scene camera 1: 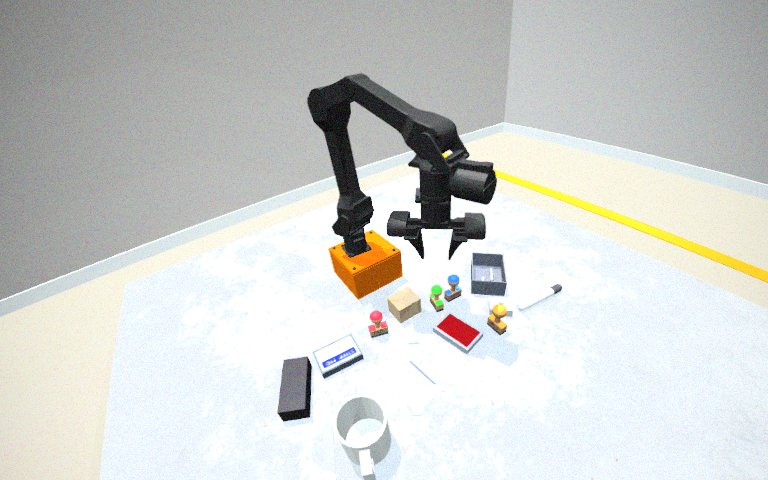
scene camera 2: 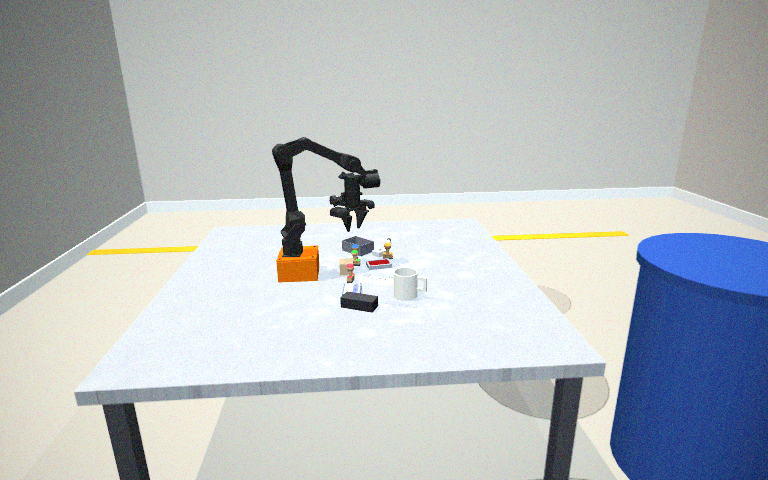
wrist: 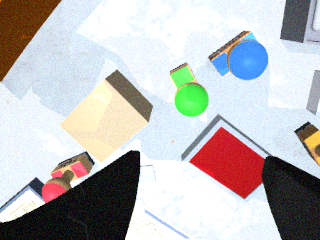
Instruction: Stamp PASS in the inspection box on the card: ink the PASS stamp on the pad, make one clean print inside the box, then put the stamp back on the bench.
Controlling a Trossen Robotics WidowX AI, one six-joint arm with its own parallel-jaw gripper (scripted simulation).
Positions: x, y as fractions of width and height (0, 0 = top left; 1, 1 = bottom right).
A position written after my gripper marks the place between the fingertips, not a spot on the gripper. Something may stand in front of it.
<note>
In view: my gripper (scene camera 1: 0.57, 0.54), a green-knobbed stamp (wrist: 0.60, 0.41), a red-knobbed stamp (wrist: 0.23, 0.70), a grey tray (scene camera 1: 0.64, 0.58), a mug (scene camera 2: 0.53, 0.58), a cardboard box (scene camera 1: 0.53, 0.63), a blue-knobbed stamp (wrist: 0.76, 0.24) and a black block (scene camera 1: 0.38, 0.83).
The cardboard box is seen too in the wrist view (wrist: 0.36, 0.46). My gripper also shows in the wrist view (wrist: 0.63, 0.68). The wrist view does not show the mug: it is out of frame. The wrist view does not show the black block: it is out of frame.
</note>
